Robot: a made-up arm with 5 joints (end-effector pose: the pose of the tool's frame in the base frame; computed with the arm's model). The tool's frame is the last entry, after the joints. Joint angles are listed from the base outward.
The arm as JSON. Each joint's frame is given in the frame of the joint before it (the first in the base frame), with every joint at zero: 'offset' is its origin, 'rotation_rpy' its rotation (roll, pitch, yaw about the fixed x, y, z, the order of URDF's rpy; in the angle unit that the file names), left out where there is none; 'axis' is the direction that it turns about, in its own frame. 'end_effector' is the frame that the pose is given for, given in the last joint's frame.
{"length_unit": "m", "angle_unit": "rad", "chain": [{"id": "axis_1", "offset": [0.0, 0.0, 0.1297], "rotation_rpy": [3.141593, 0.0, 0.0], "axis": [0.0, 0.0, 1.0]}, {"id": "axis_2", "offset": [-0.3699, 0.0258, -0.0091], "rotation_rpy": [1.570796, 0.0, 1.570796], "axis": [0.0, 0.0, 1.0]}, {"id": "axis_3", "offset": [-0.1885, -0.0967, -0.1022], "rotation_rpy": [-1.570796, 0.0, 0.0], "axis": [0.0, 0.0, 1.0]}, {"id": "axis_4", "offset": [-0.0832, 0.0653, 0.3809], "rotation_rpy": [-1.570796, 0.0, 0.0], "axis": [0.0, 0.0, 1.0]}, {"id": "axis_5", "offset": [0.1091, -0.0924, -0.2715], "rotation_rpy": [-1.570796, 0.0, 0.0], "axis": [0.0, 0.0, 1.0]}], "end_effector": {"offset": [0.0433, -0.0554, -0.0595], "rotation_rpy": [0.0, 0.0, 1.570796]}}
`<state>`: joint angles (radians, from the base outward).
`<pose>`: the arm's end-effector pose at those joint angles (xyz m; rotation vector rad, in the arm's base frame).
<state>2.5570 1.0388 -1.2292 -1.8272 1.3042</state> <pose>0.8667 -0.1276 0.3600 -0.1962 -2.1104 0.9234</pose>
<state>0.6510 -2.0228 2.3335 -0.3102 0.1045</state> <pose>-0.7727 -0.0329 0.2659 -1.6884 -1.9423 -1.2000</pose>
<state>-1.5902 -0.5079 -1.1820 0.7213 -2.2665</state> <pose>-0.1041 -0.3524 -0.3638 0.4746 -0.9096 0.6328</pose>
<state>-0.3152 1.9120 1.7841 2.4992 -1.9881</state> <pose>-0.4962 -0.0515 0.1835 -1.4152 0.1951 -0.2994</pose>
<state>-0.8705 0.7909 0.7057 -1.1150 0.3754</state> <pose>-0.5152 0.1094 -0.0814 1.7223 0.3041 0.0916</pose>
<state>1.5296 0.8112 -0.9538 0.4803 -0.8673</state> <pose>0.4106 0.3518 0.0686 0.1099 -0.6987 -1.5450</pose>
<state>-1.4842 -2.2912 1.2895 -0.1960 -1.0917</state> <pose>0.3675 -0.4330 0.3887 0.8817 -2.0557 -0.2785</pose>
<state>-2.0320 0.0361 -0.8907 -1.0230 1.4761</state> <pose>-0.2172 -0.5724 -0.3514 -0.9188 -0.7720 -1.6739</pose>
